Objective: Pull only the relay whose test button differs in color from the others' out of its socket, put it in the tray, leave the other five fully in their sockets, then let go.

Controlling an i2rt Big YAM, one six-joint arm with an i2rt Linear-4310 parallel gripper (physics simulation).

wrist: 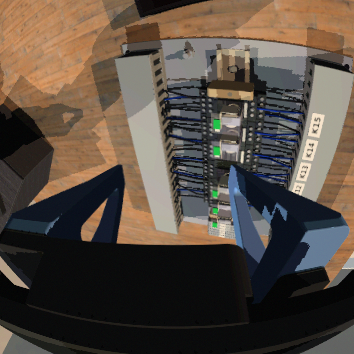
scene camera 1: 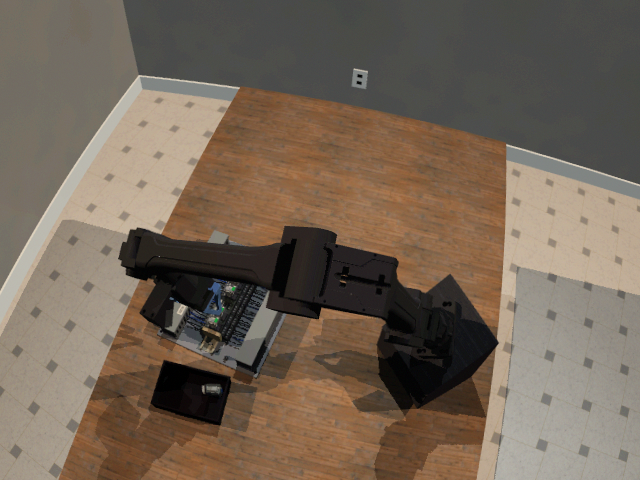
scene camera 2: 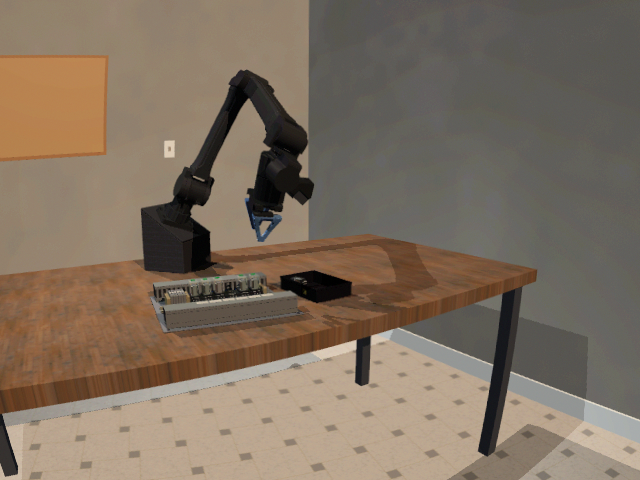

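Pixels of known places: gripper, fingertip midpoint: point(wrist: 175, 173) point(scene camera 1: 208, 308) point(scene camera 2: 257, 235); arm's base, origin of the base link: point(scene camera 1: 436, 328) point(scene camera 2: 173, 220).
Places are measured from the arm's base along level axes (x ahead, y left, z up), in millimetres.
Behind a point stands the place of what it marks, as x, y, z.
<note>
Several clear relays with green test buttons point(wrist: 231, 122) {490, 66, -88} point(scene camera 2: 217, 285) {485, -32, -100} stand upright in the socket row on the grey panel point(wrist: 202, 52) {456, 122, -153}. A gap with a dark, empty socket point(wrist: 227, 164) {473, -11, -125} shows between them in the wrist view. One relay point(scene camera 1: 211, 389) {442, 218, -126} lies on its side in the black tray point(scene camera 1: 175, 395) {526, 253, -153} point(scene camera 2: 330, 293) {568, 230, -139}; its button colour cannot be told. My gripper point(wrist: 175, 173) {472, 83, 6} point(scene camera 2: 256, 233) {472, 83, 6} is part open, with nothing between its blue fingers. It hangs well above the panel, apart from the relays. The right finger hides part of the row in the wrist view.
Long grey wire ducts point(wrist: 140, 135) point(scene camera 2: 232, 308) run along both sides of the relay row; one bears labels such as K15. A tan end block point(wrist: 230, 90) {487, 87, -116} closes the row on the tray side. The arm's black base point(scene camera 1: 460, 341) {-55, 26, 15} point(scene camera 2: 168, 242) {73, -41, -59} stands on the wooden table point(scene camera 1: 351, 170) {285, -519, -156}.
</note>
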